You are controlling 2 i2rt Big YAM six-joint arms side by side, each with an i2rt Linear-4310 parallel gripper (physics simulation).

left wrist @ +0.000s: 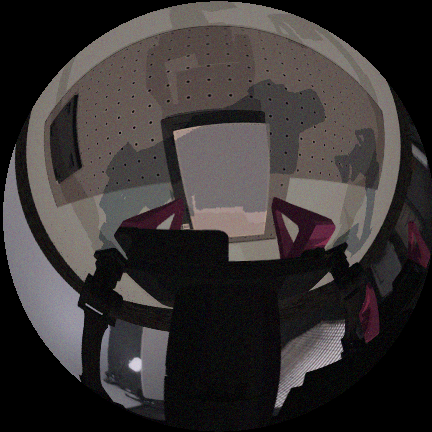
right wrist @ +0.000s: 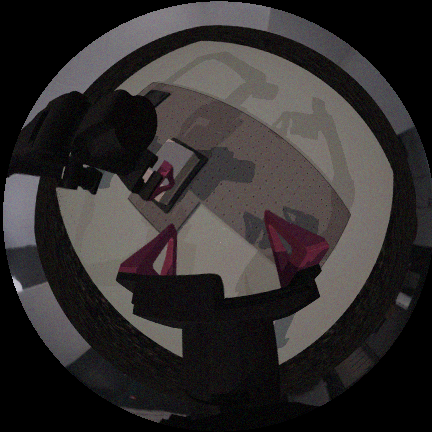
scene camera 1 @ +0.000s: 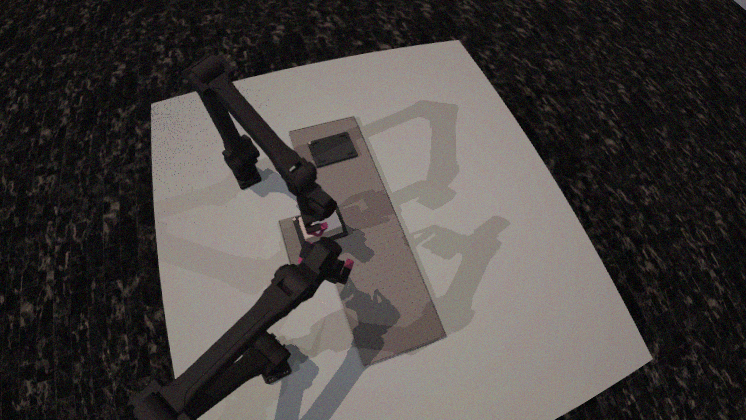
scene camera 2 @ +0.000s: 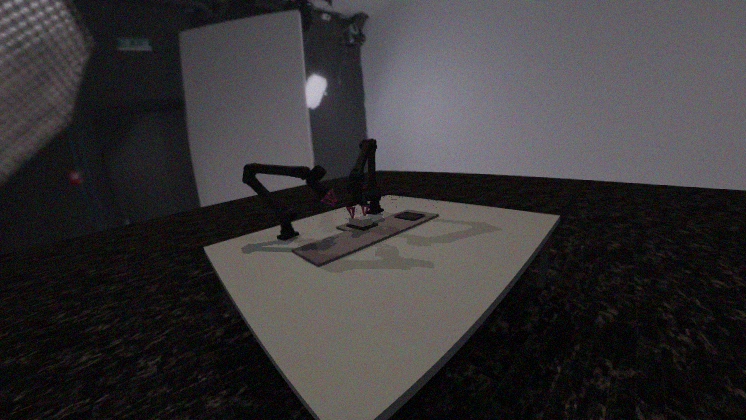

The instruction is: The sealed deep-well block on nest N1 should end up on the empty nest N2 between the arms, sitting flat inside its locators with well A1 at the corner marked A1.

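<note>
The pale sealed block (scene camera 1: 306,229) (scene camera 2: 363,221) (left wrist: 225,165) (right wrist: 175,154) sits within the dark frame of the middle nest (scene camera 1: 342,225) (scene camera 2: 361,226) (left wrist: 215,118) (right wrist: 201,164). It looks roughly level; full seating and well A1's corner cannot be made out. My left gripper (scene camera 2: 358,214) (left wrist: 227,201) is open, low over the block, with its pink fingertips spread toward opposite sides. My right gripper (scene camera 2: 328,197) (right wrist: 218,221) is open and empty, raised beside the nest toward the bottom in scene camera 1. The other nest (scene camera 1: 333,149) (scene camera 2: 409,215) (left wrist: 65,139) (right wrist: 159,96) is dark and shows no block.
Both nests are on the brown perforated board (scene camera 1: 407,292) (scene camera 2: 323,255) (left wrist: 320,145) (right wrist: 300,180), which lies on the pale table (scene camera 1: 522,260) (scene camera 2: 365,313). The two arms are close together around the middle nest. Arm shadows cross the board and table.
</note>
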